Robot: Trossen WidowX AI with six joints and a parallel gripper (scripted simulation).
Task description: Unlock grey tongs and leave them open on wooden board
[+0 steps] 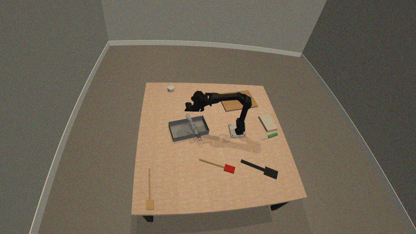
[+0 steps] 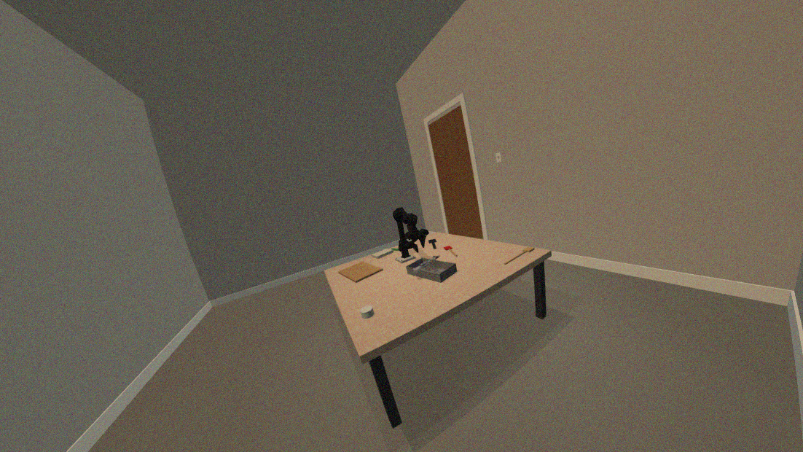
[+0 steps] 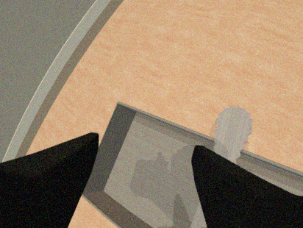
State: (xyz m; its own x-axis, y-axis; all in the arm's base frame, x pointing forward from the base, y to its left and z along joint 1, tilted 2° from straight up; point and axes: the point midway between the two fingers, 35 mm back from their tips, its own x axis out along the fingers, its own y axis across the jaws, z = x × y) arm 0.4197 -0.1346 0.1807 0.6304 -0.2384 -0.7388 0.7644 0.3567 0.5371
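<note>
The grey roasting tin lies 10 mm behind my gripper tip, 60 mm to the left of it and 150 mm below it. From my gripper tip the other things lie so: white cup: 80 mm ahead, 460 mm to the right, 170 mm below; wooden board: 560 mm behind, 240 mm to the right, 180 mm below; red spatula: 190 mm behind, 420 mm to the left, 180 mm below.
</note>
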